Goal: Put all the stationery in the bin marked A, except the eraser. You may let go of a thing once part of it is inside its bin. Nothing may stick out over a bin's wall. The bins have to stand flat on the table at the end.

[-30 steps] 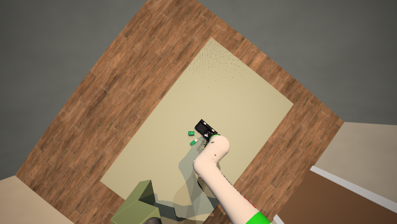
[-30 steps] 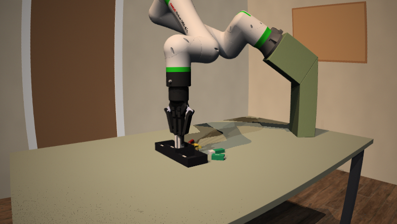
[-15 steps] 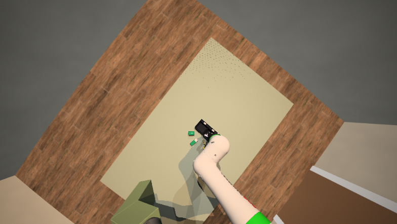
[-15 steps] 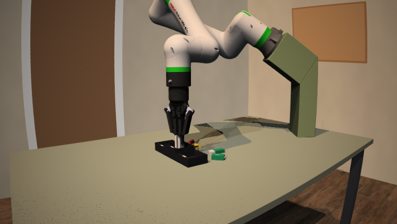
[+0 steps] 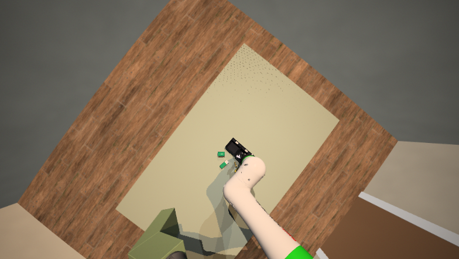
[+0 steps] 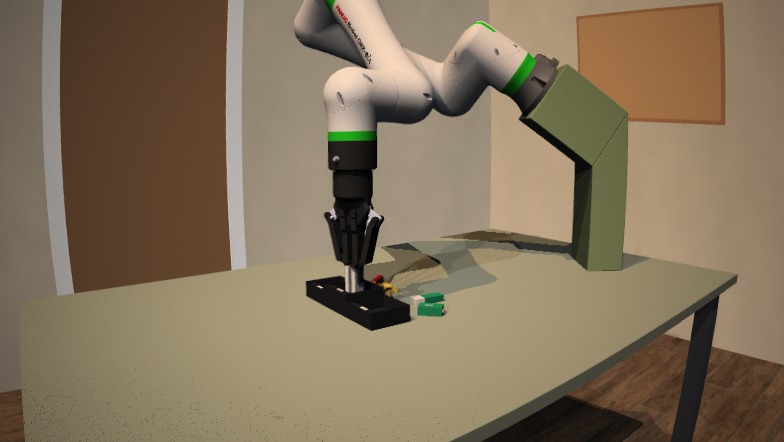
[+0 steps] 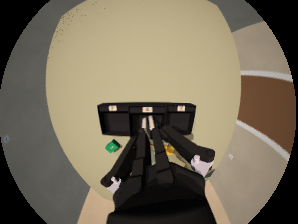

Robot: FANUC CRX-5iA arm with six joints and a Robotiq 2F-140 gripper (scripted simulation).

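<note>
The yellow block is 130 mm behind my hand, 50 mm below it and 10 mm to the right of it. The rest, counted from my hand: brass thing (80 mm behind, 50 mm below, 30 mm to the left); green block (160 mm to the left, 40 mm below, 40 mm behind); green-and-white block (110 mm to the left, 90 mm behind, 50 mm below).
</note>
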